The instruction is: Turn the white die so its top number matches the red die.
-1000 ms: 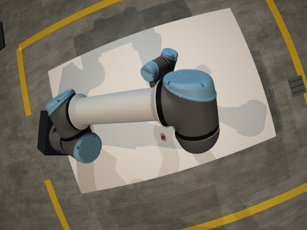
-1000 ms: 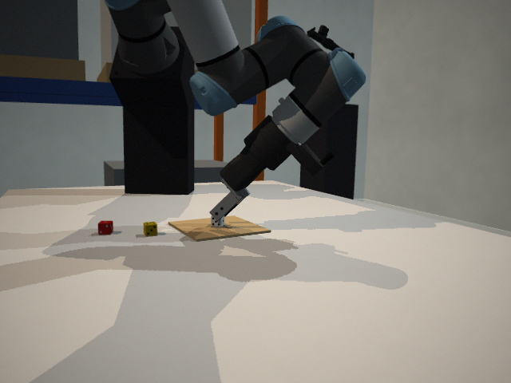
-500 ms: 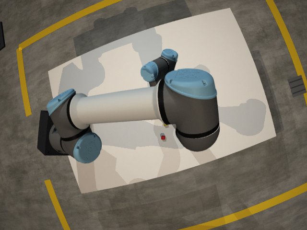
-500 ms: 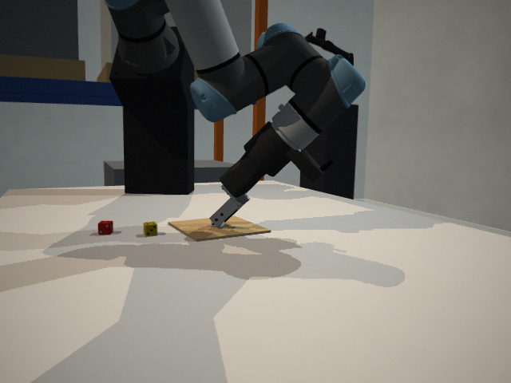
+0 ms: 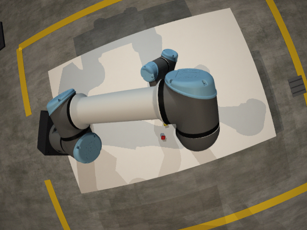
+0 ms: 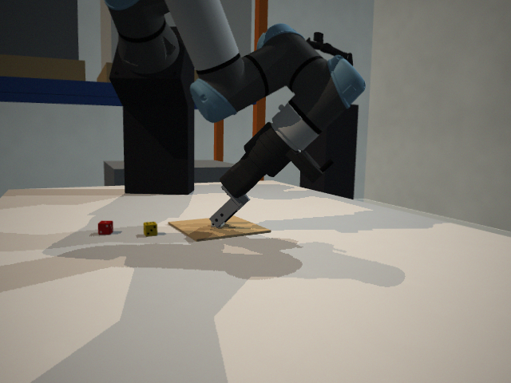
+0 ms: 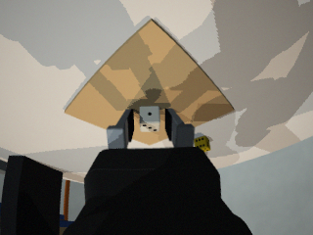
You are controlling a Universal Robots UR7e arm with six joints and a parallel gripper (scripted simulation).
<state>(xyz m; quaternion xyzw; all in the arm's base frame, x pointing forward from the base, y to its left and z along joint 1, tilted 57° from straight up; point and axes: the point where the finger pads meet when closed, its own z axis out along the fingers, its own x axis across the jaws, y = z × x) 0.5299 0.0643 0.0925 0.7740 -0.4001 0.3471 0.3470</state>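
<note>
Right now my hand is 10 mm past the white die, 10 mm to the left of it and 10 mm above it. The rest, counted from my hand: yellow die (10 mm behind, 130 mm to the right, 20 mm below); red die (50 mm behind, 200 mm to the right, 20 mm below); tan mat (10 mm behind, 10 mm to the right, 20 mm below).
</note>
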